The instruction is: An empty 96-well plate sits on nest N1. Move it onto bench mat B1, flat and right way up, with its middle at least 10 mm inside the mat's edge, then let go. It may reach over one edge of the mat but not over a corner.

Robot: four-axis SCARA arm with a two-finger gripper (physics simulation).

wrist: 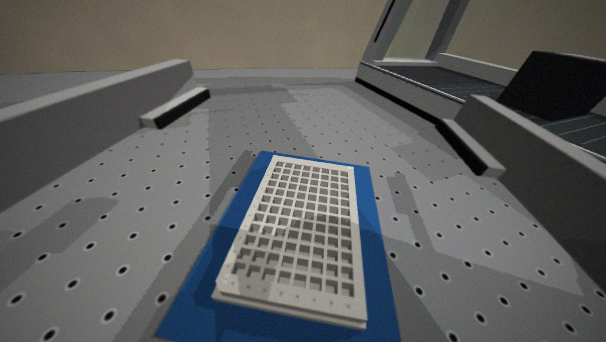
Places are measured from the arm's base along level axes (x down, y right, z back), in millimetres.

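Pixels of known places: gripper, fingertip midpoint: (321, 93).
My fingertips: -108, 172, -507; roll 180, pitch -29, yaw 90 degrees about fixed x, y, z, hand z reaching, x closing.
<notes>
Behind a point stands the place of what it marks, as x, y, z.
The white 96-well plate (310, 225) {-25, 160, -474} lies flat on the blue bench mat (372, 200) {-15, 229, -485}, wells facing up. Blue mat shows around the plate on all the sides in view, and the plate lies slightly askew to the mat's edges. The mat's near edge is cut off by the bottom of the view. My gripper (321, 93) {-108, 172, -507} is open and empty, its two dark-padded fingers wide apart, and it stands above the plate, clear of it. Nest N1 cannot be made out in this view.
The mat lies on a grey bench top with rows of holes (150, 220) {-13, 46, -523}. At the right back stands a light-framed unit (405, 97) {-32, 450, -677} with a dark ribbed deck and a black block (555, 85) {-101, 515, -518} on it. A beige wall (200, 30) is behind.
</notes>
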